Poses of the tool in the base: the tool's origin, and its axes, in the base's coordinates. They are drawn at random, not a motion.
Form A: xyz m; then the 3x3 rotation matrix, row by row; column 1 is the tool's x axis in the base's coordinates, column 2 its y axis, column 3 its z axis. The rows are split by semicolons.
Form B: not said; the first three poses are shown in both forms.
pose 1, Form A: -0.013, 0.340, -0.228; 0.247, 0.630, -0.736; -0.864, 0.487, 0.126; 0.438, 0.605, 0.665
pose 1, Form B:
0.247, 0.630, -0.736, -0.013
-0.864, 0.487, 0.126, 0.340
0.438, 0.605, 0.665, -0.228
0, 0, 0, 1

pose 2, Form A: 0.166, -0.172, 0.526; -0.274, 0.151, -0.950; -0.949, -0.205, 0.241; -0.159, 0.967, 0.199
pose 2, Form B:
-0.274, 0.151, -0.950, 0.166
-0.949, -0.205, 0.241, -0.172
-0.159, 0.967, 0.199, 0.526
0, 0, 0, 1

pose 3, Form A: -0.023, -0.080, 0.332; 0.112, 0.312, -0.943; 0.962, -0.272, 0.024; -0.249, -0.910, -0.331
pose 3, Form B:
0.112, 0.312, -0.943, -0.023
0.962, -0.272, 0.024, -0.080
-0.249, -0.910, -0.331, 0.332
0, 0, 0, 1

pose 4, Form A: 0.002, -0.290, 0.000; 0.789, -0.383, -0.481; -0.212, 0.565, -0.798; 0.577, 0.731, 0.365
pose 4, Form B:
0.789, -0.383, -0.481, 0.002
-0.212, 0.565, -0.798, -0.290
0.577, 0.731, 0.365, 0.000
0, 0, 0, 1

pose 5, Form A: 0.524, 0.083, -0.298; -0.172, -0.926, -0.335; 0.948, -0.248, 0.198; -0.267, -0.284, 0.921
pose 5, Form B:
-0.172, -0.926, -0.335, 0.524
0.948, -0.248, 0.198, 0.083
-0.267, -0.284, 0.921, -0.298
0, 0, 0, 1

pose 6, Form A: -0.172, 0.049, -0.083; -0.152, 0.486, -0.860; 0.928, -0.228, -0.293; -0.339, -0.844, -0.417
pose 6, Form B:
-0.152, 0.486, -0.860, -0.172
0.928, -0.228, -0.293, 0.049
-0.339, -0.844, -0.417, -0.083
0, 0, 0, 1

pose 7, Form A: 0.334, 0.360, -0.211; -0.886, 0.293, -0.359; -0.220, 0.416, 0.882; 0.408, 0.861, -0.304
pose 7, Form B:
-0.886, 0.293, -0.359, 0.334
-0.220, 0.416, 0.882, 0.360
0.408, 0.861, -0.304, -0.211
0, 0, 0, 1

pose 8, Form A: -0.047, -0.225, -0.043; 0.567, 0.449, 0.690; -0.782, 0.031, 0.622; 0.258, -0.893, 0.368
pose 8, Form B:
0.567, 0.449, 0.690, -0.047
-0.782, 0.031, 0.622, -0.225
0.258, -0.893, 0.368, -0.043
0, 0, 0, 1

